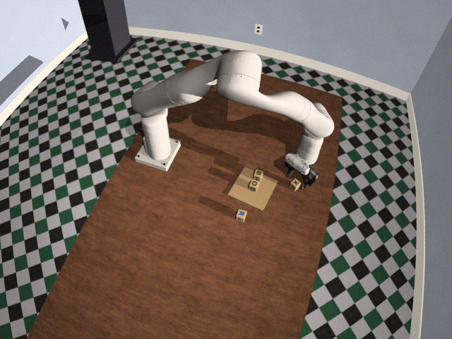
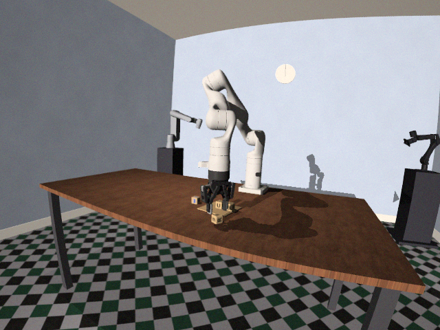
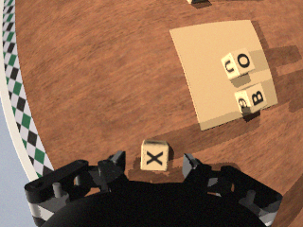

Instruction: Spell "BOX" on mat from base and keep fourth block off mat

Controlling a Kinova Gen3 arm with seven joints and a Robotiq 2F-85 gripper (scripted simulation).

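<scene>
Now: hand 150 mm past the tan mat, 50 mm to the left of it and 50 mm above it.
</scene>
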